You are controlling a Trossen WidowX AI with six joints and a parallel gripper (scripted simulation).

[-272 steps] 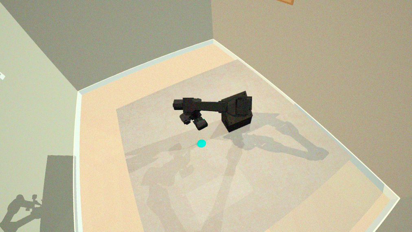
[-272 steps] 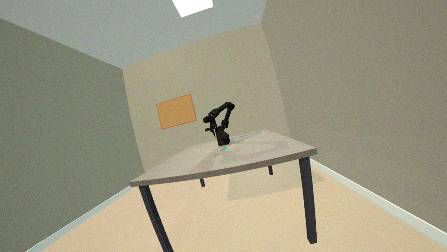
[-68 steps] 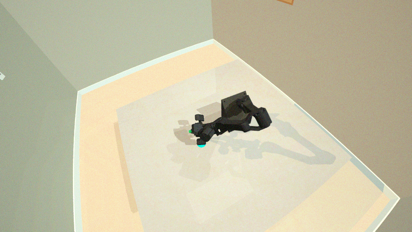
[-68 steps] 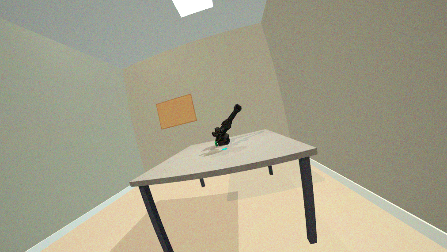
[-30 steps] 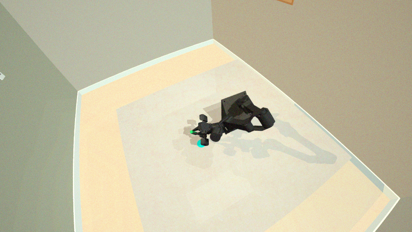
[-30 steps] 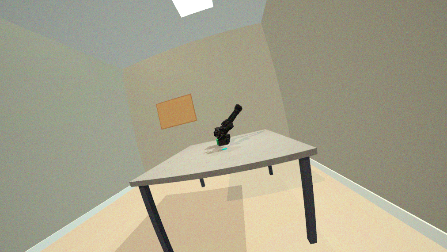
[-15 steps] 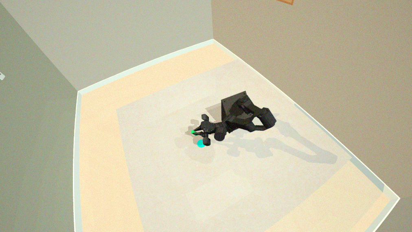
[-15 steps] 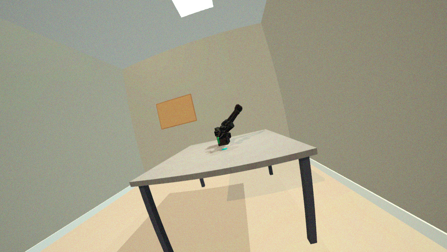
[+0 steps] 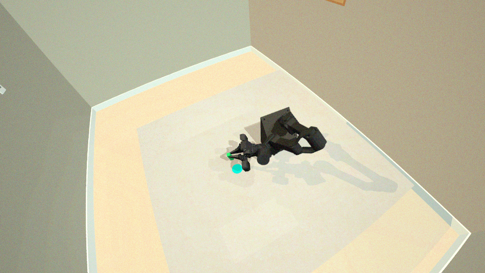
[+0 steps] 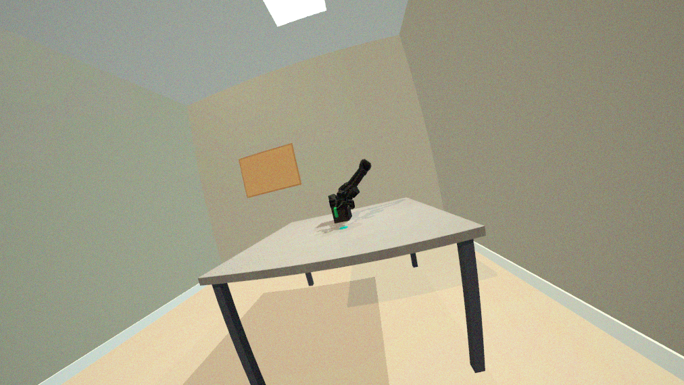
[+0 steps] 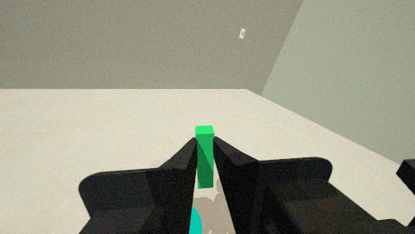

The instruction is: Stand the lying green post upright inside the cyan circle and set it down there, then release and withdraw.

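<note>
Right now my gripper tip is 2 cm past the cyan circle, 2 cm to the right of it and 13 cm above it. Also, from my gripper tip: green post: 2 cm below.
</note>
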